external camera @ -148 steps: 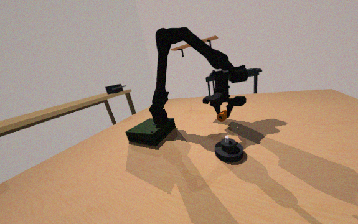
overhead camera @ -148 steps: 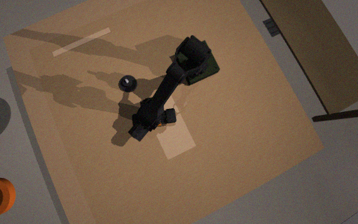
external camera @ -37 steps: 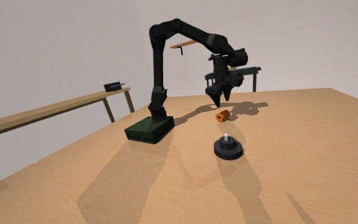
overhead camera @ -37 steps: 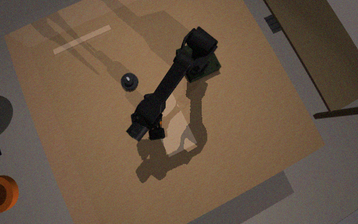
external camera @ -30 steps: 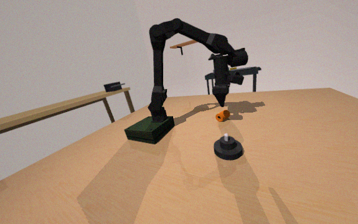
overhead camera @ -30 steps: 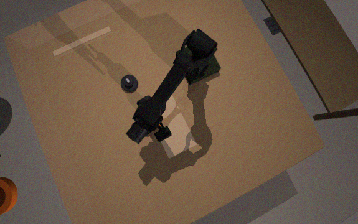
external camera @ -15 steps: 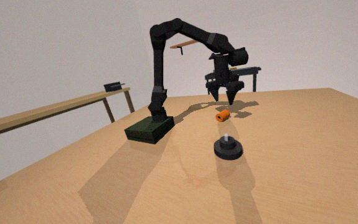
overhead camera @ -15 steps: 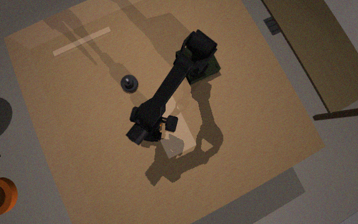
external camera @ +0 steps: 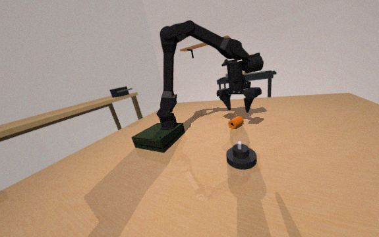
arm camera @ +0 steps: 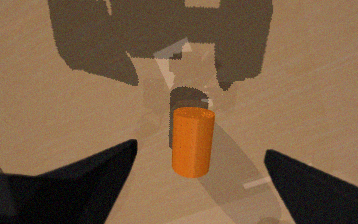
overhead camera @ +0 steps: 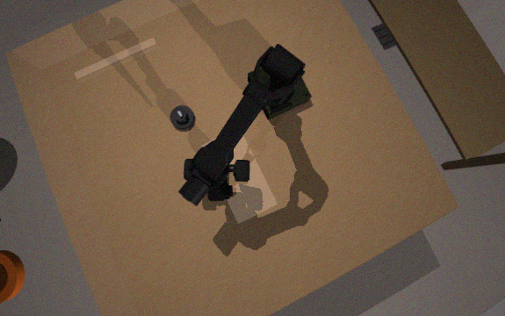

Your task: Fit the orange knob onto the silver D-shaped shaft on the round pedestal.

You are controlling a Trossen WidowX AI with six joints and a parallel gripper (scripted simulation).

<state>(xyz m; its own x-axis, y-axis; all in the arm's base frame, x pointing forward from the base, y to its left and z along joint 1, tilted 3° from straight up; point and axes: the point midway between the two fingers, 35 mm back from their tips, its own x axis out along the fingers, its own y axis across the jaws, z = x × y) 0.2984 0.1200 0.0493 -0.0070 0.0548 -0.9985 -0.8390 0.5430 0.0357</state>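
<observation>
Now: the orange knob 5 cm below my gripper tip. Also, from my gripper tip: black round pedestal: 1 cm ahead, 25 cm to the right, 4 cm below.
</observation>
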